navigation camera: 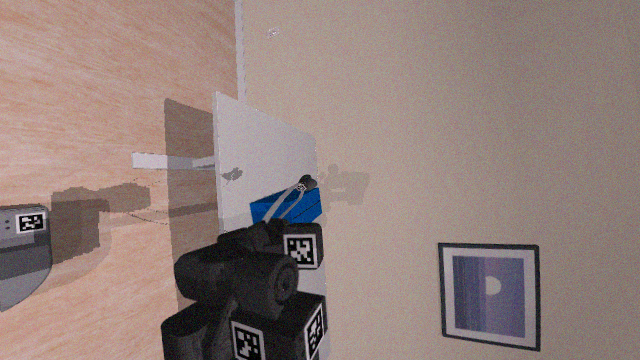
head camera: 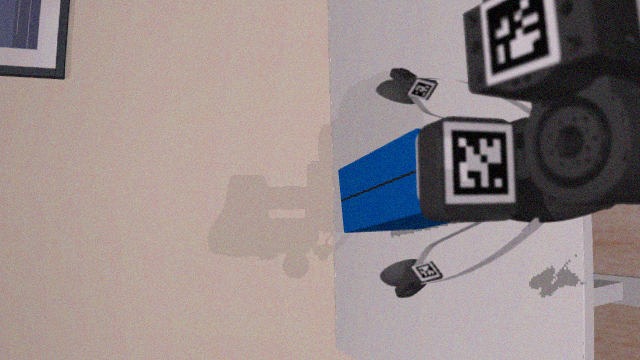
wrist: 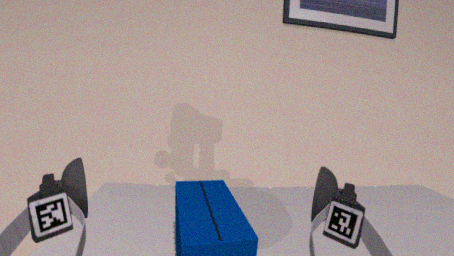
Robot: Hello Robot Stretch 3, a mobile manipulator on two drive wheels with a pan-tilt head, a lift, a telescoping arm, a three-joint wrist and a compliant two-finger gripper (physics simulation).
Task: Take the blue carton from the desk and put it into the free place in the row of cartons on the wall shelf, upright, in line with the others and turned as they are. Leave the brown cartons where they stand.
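Places are measured from the robot's base along level axes (x ahead, y right, z down), in centimetres.
Pixels of known places: gripper, fingertip midpoint: [navigation camera: 314, 220] [head camera: 389, 182].
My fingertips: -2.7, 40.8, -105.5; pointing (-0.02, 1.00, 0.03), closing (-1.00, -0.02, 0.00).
Behind a point stands the place of what it marks, as x, y, z.
The blue carton [head camera: 377, 187] @(-3.8, 67.5, -90.0) [navigation camera: 312, 201] @(-1.6, 72.0, -90.1) [wrist: 192, 215] stands on the light grey desk [head camera: 475, 320] @(19.7, 64.9, -72.1) [navigation camera: 265, 145] @(23.8, 66.6, -72.1) [wrist: 410, 212], near the wall, with a dark seam along its top face. My gripper [head camera: 402, 182] @(-2.7, 40.8, -105.5) [wrist: 203, 184] @(-2.7, 40.8, -105.5) is wide open and empty. Its fingers are on either side of the carton, with a gap on each side in the wrist view. The wrist hides part of the carton in the head view, and the lower part of its near face is cut off in the wrist view. The wall shelf and the brown cartons do not show.
A framed picture [head camera: 20, 25] @(-45.3, 121.4, -152.7) [navigation camera: 490, 300] @(-63.0, 121.5, -165.5) [wrist: 345, 10] hangs on the beige wall [head camera: 175, 125] @(-23.0, 123.6, -114.8) [navigation camera: 425, 125] @(34.3, 123.3, -140.6) [wrist: 125, 75] behind the desk. A desk leg [head camera: 607, 291] @(23.7, 77.6, -10.5) [navigation camera: 149, 161] reaches over the wooden floor [navigation camera: 100, 75] @(64.9, 35.2, -0.1). Part of my base [navigation camera: 22, 260] @(-11.8, 10.7, -16.0) shows at the navigation view's left edge.
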